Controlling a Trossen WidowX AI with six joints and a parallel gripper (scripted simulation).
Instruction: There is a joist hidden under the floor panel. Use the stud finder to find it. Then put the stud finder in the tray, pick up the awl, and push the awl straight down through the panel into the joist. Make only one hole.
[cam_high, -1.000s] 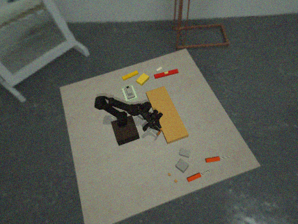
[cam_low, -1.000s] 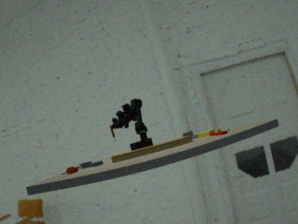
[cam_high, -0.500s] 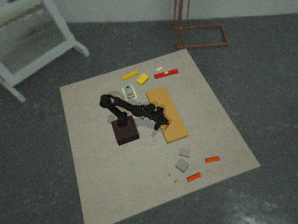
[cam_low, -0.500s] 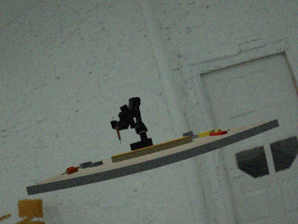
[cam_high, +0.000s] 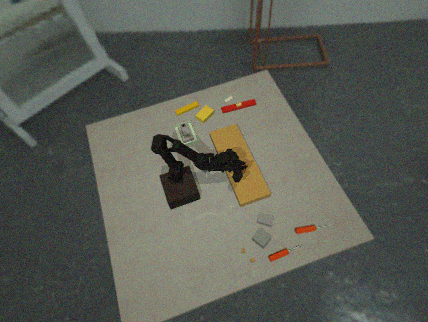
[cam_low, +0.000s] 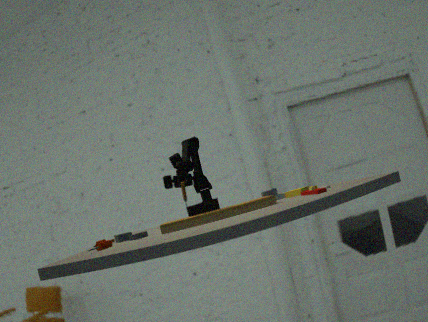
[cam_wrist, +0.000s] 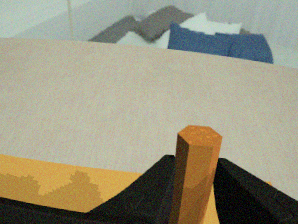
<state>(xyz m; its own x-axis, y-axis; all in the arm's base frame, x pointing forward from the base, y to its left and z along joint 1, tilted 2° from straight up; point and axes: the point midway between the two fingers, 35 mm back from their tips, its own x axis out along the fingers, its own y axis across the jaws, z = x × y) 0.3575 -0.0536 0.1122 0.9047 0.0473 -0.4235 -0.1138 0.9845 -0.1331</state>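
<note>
Right now the awl is 50 mm below my gripper tip, 20 mm behind it and 10 mm to the right of it. Round my gripper tip: stud finder (420 mm to the left, 300 mm behind, 140 mm below); then pale green tray (400 mm to the left, 300 mm behind, 170 mm below); then yellow block (530 mm to the left, 170 mm below, 150 mm behind).
</note>
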